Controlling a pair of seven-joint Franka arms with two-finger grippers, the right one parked.
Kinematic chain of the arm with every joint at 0, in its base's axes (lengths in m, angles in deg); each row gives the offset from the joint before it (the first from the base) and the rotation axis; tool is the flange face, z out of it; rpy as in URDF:
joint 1: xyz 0 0 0.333 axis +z
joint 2: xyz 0 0 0 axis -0.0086 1 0
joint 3: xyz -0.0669 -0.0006 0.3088 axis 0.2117 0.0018 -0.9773
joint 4: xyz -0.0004 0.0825 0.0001 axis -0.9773 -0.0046 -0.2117
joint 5: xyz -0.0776 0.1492 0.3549 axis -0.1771 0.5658 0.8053
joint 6: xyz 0 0 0 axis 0.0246 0.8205 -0.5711
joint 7: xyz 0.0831 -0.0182 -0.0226 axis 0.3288 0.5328 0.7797
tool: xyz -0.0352 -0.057 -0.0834 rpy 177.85 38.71 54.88
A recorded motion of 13 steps. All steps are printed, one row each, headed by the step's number.
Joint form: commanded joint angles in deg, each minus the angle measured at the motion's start. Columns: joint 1, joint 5, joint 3, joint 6, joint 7, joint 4, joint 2.
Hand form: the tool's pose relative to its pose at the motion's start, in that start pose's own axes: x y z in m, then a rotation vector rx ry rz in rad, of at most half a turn. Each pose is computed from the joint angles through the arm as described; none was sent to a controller.
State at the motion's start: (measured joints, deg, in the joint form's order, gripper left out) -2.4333 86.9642 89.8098 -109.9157 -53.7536 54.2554 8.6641
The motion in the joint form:
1: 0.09 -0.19 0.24 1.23 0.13 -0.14 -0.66
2: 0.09 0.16 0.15 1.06 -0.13 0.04 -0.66
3: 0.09 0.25 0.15 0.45 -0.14 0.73 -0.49
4: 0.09 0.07 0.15 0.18 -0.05 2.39 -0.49
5: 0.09 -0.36 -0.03 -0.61 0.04 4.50 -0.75
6: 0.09 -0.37 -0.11 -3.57 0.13 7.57 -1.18
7: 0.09 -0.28 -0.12 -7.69 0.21 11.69 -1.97
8: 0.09 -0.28 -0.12 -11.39 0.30 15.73 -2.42
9: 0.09 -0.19 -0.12 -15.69 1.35 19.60 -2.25
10: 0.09 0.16 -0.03 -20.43 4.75 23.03 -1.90
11: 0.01 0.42 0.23 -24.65 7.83 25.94 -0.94
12: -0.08 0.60 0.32 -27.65 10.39 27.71 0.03
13: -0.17 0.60 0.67 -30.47 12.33 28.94 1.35
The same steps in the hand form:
1: -0.0068 0.0004 -0.0049 -0.0016 -0.0078 0.0004
2: -0.0061 -0.0010 -0.0037 0.0042 -0.0071 0.0024
3: -0.0034 -0.0005 0.0023 0.0065 -0.0111 0.0029
4: -0.0023 0.0007 0.0150 0.0076 -0.0355 0.0030
5: -0.0017 0.0005 0.0284 0.0029 -0.0551 0.0006
6: 0.0016 0.0012 0.0451 0.0018 -0.0496 -0.0008
7: 0.0038 0.0023 0.0657 0.0011 -0.0357 -0.0004
8: 0.0056 0.0038 0.0896 0.0008 -0.0338 0.0002
9: 0.0098 0.0057 0.1168 0.0016 -0.0291 -0.0154
10: 0.0144 0.0081 0.1413 0.0047 -0.0113 -0.0697
11: 0.0191 0.0132 0.1676 0.0080 -0.0038 -0.1135
12: 0.0230 0.0163 0.1864 0.0093 0.0016 -0.1519
13: 0.0278 0.0224 0.2040 0.0079 0.0066 -0.1760

